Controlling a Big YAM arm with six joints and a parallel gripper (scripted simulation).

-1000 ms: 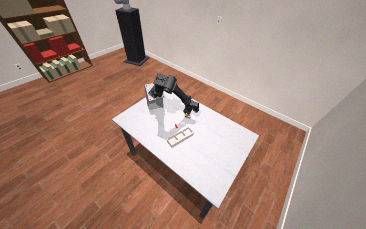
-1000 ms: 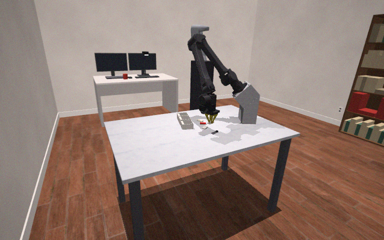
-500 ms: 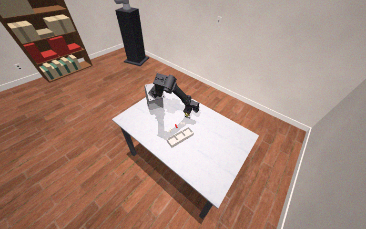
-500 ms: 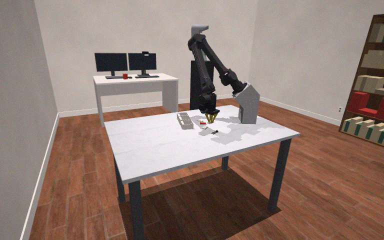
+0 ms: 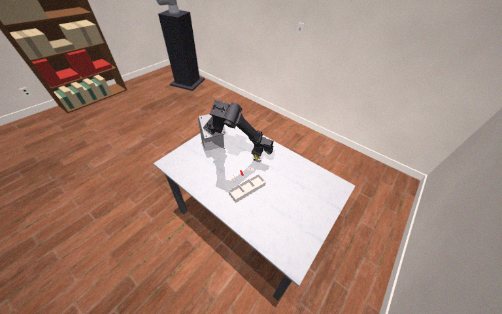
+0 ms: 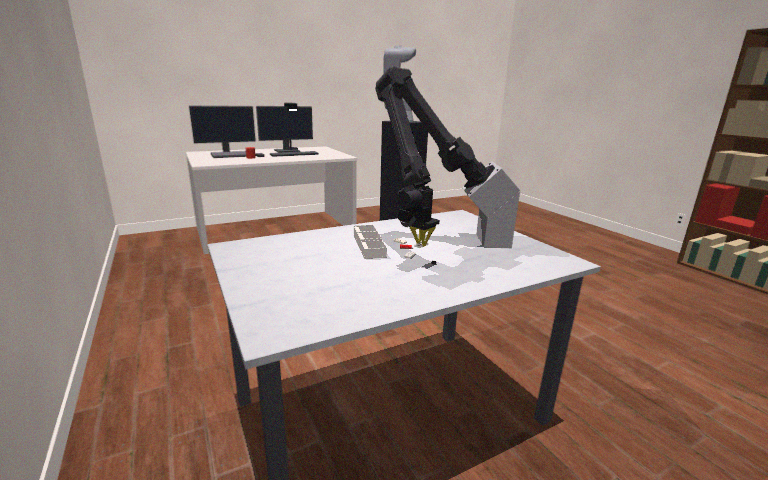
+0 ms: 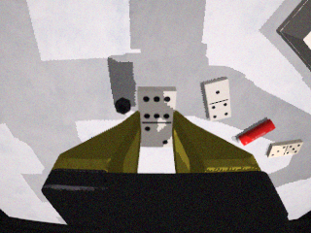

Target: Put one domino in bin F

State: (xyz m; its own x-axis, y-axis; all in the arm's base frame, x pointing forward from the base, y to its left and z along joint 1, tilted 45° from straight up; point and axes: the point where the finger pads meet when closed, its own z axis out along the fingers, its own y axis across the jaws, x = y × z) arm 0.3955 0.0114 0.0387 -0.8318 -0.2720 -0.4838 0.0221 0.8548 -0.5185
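Right now my hand is 24 cm to the left of the long bin, 5 cm above it and 2 cm short of it. From my hand the other things lie so: tiny black piece: 7 cm below, 4 cm to the left, 3 cm behind; then white domino: right at my hand; then small red piece: 13 cm to the right, 7 cm below, 7 cm behind.
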